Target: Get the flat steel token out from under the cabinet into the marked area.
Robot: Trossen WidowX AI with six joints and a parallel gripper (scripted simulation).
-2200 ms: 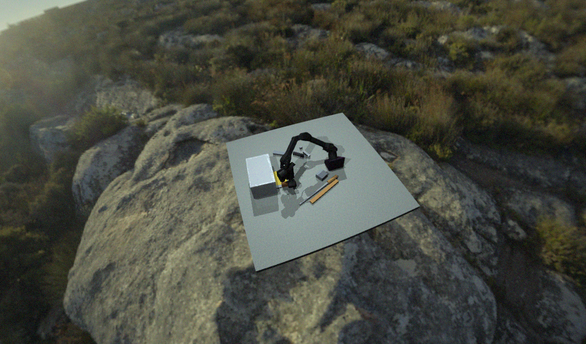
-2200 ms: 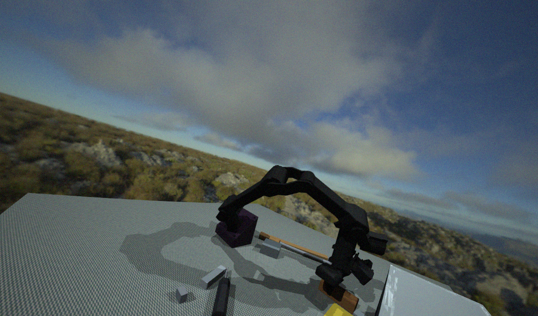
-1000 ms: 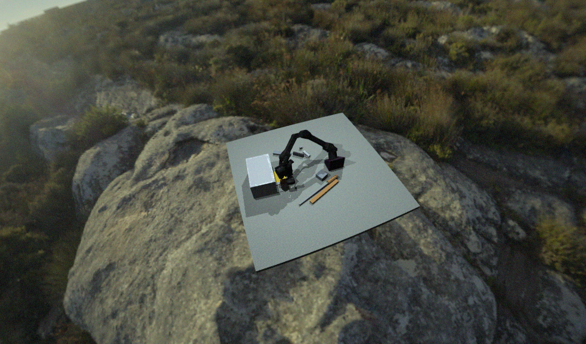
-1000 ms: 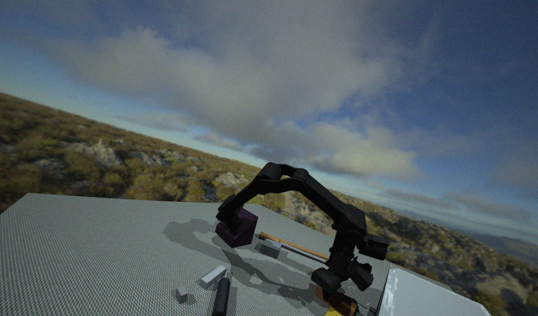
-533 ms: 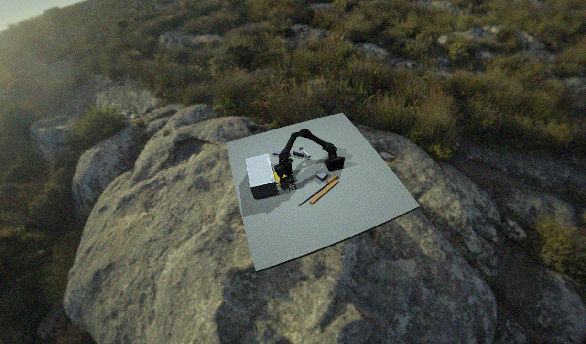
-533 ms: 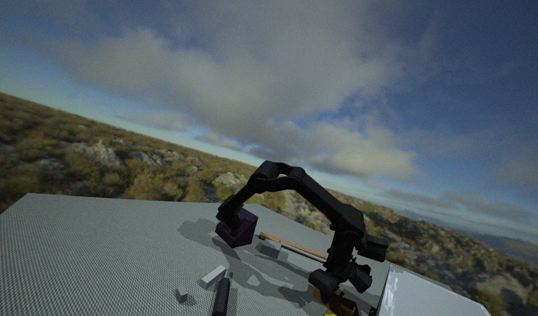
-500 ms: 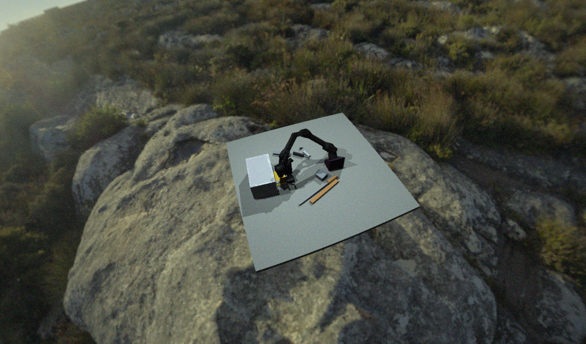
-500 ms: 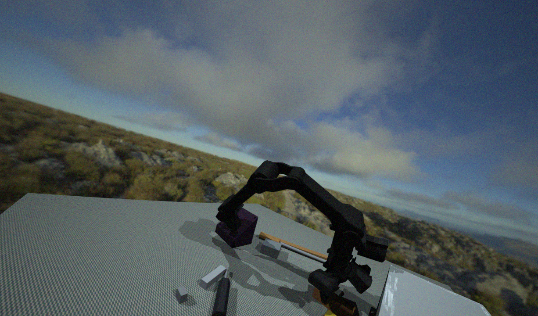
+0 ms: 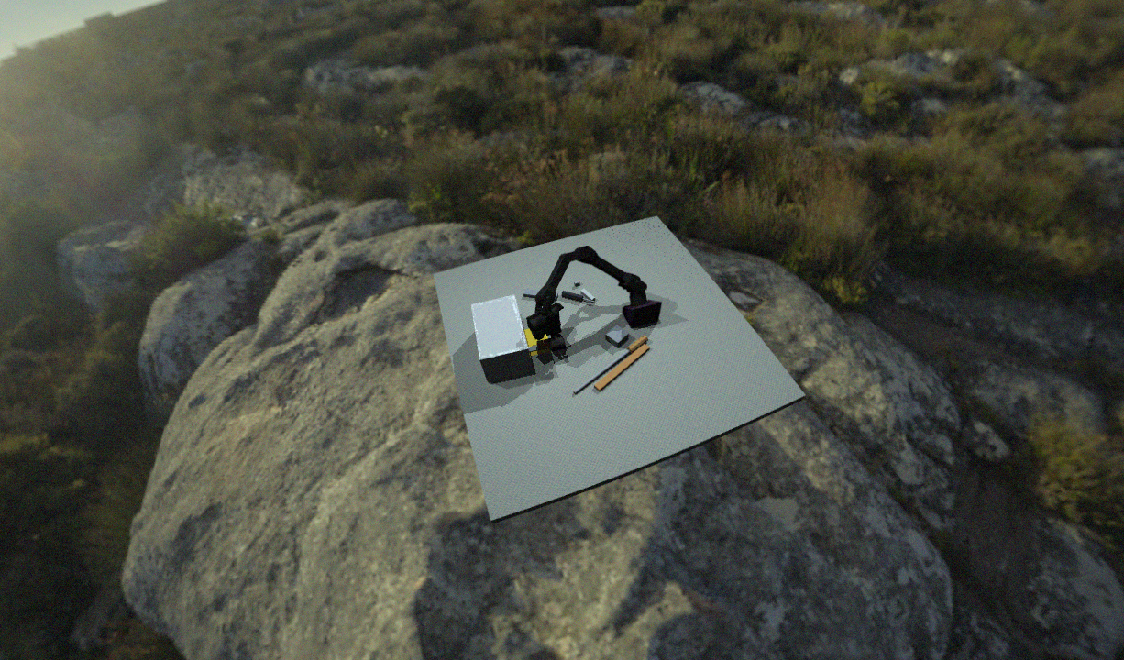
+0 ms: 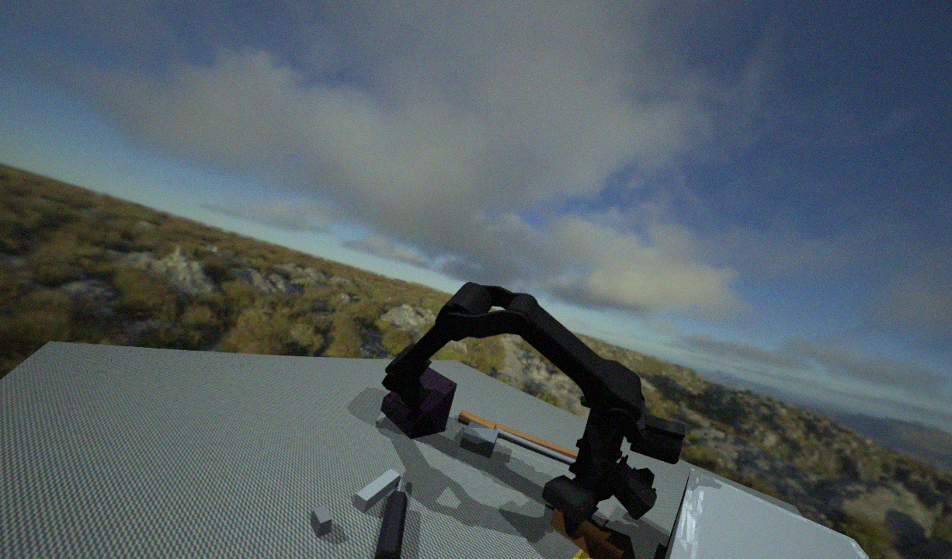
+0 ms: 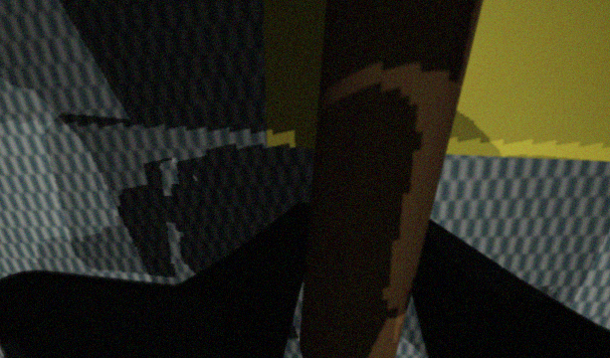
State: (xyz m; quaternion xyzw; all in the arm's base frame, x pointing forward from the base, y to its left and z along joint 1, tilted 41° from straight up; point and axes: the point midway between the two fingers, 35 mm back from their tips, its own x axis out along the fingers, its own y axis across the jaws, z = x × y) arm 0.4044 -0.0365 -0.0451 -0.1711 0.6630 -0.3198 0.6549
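The grey block lies 25 cm behind my gripper tip, 8 cm to the left of it and 1 cm above it. Also, from my gripper tip: grey bar (25 cm behind, 20 cm to the right); then small grey cube (29 cm to the right, 23 cm behind); then wooden stick (23 cm to the left, 21 cm behind).
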